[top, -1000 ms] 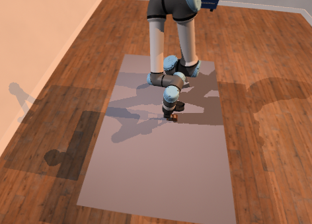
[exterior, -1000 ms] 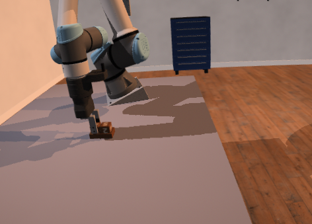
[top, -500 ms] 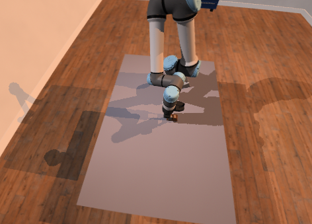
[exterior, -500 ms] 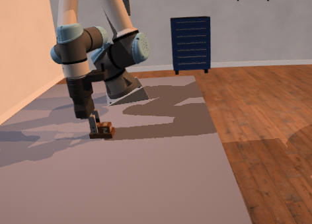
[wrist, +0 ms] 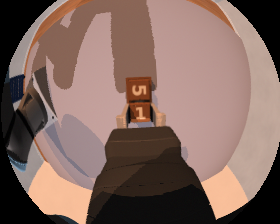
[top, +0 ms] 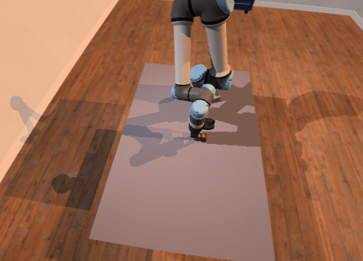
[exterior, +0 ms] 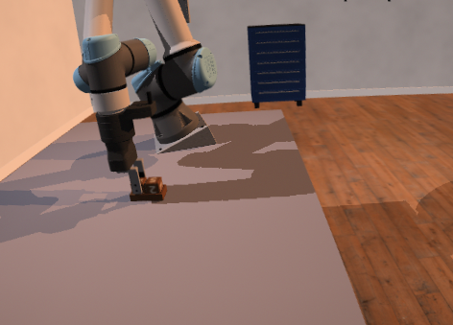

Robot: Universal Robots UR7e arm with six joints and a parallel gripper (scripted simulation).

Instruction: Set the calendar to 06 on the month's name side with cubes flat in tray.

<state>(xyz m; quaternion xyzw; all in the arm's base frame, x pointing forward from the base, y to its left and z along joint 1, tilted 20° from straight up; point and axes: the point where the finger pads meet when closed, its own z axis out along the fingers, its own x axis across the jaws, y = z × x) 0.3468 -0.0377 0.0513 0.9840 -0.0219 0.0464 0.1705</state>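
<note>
Now: hand 2 cm to the right of the brown wooden tray and 3 cm above it.
</note>
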